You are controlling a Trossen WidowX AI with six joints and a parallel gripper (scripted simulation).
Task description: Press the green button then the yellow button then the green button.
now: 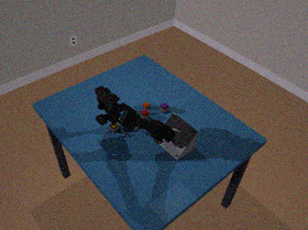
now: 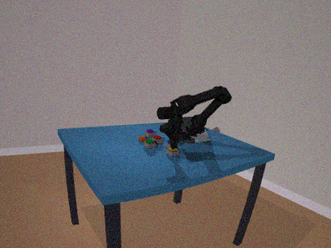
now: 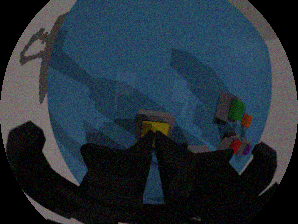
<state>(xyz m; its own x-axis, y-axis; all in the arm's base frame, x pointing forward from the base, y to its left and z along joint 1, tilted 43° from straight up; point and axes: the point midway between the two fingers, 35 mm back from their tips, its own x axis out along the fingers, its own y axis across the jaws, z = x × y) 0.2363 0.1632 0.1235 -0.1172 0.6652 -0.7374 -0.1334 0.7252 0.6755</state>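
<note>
My gripper tip is now 10 mm above the yellow button. The rest, counted from my gripper tip: blue button 50 mm behind, 110 mm to the right; then green button 70 mm ahead, 140 mm to the right.
</note>
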